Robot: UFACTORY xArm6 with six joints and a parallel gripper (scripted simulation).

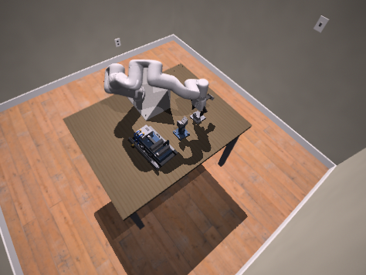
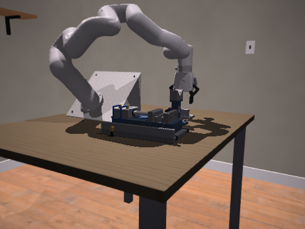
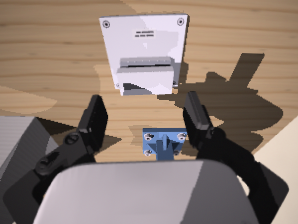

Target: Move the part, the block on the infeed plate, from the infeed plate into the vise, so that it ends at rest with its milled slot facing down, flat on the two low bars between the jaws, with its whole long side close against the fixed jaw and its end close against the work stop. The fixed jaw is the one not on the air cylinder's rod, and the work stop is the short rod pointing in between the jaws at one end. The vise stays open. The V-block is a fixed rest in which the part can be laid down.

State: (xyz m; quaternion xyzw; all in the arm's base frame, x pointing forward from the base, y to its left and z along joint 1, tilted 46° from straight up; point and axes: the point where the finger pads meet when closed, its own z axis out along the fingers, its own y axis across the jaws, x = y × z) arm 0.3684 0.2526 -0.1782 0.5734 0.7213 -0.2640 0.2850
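Right now the part is 1 cm to the left of my hand and 6 cm below it. From my hand the other things lie so: moving jaw 11 cm ahead, 39 cm to the right, 1 cm below; cylinder rod 6 cm ahead, 41 cm to the right, 1 cm below; work stop 13 cm ahead, 34 cm to the right.
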